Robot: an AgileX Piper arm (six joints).
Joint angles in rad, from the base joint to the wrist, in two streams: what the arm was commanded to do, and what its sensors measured. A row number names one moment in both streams.
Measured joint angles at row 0:
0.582, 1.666, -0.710, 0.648, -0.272, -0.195
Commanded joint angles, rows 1 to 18:
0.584, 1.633, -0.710, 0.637, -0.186, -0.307
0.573, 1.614, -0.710, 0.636, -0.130, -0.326
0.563, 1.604, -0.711, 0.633, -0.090, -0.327
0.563, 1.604, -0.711, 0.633, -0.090, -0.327
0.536, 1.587, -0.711, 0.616, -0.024, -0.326
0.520, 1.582, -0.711, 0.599, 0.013, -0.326
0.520, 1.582, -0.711, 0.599, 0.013, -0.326
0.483, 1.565, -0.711, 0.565, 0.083, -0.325
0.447, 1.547, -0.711, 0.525, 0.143, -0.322
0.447, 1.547, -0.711, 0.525, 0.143, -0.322
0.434, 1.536, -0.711, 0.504, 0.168, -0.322
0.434, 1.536, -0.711, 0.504, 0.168, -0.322
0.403, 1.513, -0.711, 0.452, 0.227, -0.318
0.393, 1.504, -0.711, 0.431, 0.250, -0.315
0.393, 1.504, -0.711, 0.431, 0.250, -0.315
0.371, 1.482, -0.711, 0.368, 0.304, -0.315
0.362, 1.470, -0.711, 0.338, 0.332, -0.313
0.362, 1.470, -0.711, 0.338, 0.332, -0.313
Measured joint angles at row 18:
0.378, 1.492, -0.709, 0.393, 0.273, -0.312
